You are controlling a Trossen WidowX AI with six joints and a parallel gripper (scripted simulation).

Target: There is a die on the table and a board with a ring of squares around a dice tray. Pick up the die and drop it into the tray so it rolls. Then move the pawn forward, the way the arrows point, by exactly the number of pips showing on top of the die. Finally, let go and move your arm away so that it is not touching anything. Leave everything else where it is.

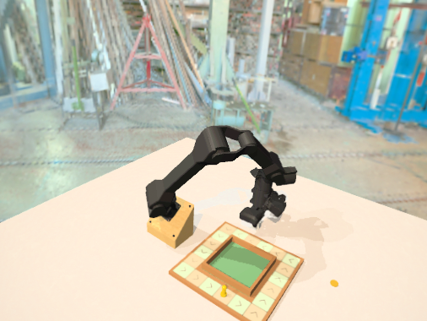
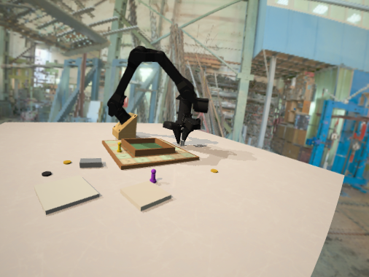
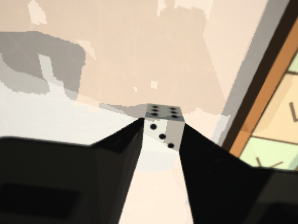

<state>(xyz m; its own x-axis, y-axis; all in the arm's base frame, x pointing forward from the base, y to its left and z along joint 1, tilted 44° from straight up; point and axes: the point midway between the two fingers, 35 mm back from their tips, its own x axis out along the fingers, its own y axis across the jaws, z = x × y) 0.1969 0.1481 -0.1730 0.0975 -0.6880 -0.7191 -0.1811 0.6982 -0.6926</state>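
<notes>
Now: gripper tip 11 cm short of the yellow pawn, 30 cm to the left of it and 2 cm below it. Round my gripper tip: white die right at my gripper tip; green tray floor 7 cm ahead, 19 cm to the right; purple pawn 32 cm ahead, 25 cm to the right, 1 cm above.
</notes>
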